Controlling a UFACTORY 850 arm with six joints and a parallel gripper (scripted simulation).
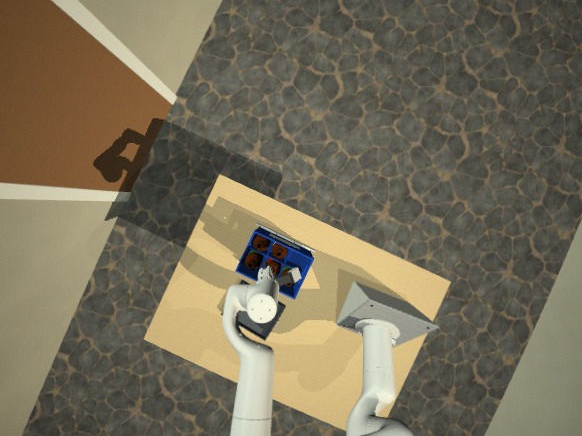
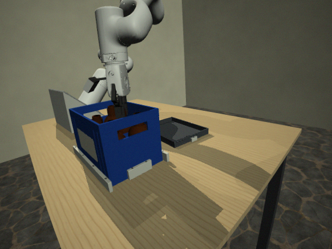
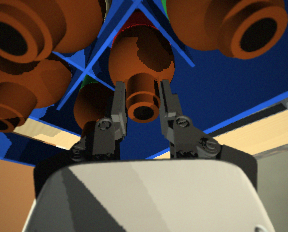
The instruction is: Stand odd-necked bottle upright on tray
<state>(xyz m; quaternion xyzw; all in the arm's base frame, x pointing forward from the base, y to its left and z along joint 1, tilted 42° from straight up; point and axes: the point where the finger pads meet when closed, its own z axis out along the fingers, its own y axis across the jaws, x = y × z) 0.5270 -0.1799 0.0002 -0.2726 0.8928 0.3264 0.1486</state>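
Now: the blue crate 4 cm to the right of my hand and 7 cm below it. The rest, counted from my hand: brown bottle (8 cm behind, 2 cm to the left, 7 cm below); then dark tray (3 cm ahead, 24 cm to the left, 15 cm below).
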